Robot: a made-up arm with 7 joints.
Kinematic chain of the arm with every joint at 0, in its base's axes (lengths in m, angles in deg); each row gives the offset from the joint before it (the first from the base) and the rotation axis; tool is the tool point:
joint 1: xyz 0 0 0.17 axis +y
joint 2: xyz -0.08 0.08 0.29 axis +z
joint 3: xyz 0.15 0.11 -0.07 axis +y
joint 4: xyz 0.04 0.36 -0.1 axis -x
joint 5: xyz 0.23 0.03 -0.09 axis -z
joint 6: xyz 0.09 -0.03 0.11 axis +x
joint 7: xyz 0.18 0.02 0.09 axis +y
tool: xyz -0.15 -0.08 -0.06
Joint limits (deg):
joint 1: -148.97..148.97
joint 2: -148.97..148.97
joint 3: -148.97..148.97
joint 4: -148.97..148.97
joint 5: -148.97..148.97
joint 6: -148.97..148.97
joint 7: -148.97..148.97
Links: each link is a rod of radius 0.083 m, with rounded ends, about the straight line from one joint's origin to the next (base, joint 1, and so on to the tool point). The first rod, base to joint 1, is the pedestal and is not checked.
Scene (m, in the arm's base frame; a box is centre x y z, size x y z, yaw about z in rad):
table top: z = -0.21
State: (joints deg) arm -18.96 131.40 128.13 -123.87 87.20 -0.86 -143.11
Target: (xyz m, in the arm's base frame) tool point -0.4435 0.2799 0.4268
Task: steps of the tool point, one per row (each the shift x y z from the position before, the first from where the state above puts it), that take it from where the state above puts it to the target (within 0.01 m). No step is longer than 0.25 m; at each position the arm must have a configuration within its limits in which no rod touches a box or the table.
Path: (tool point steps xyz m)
1: 0.1068 0.0111 -0.0409
2: 0.0378 0.0464 -0.0863
3: -0.0367 0.0904 -0.0786
4: -0.0830 0.1366 -0.0262
5: -0.0798 0.1773 0.0452
6: -0.0250 0.2045 0.1017
7: 0.0619 0.2124 0.1161

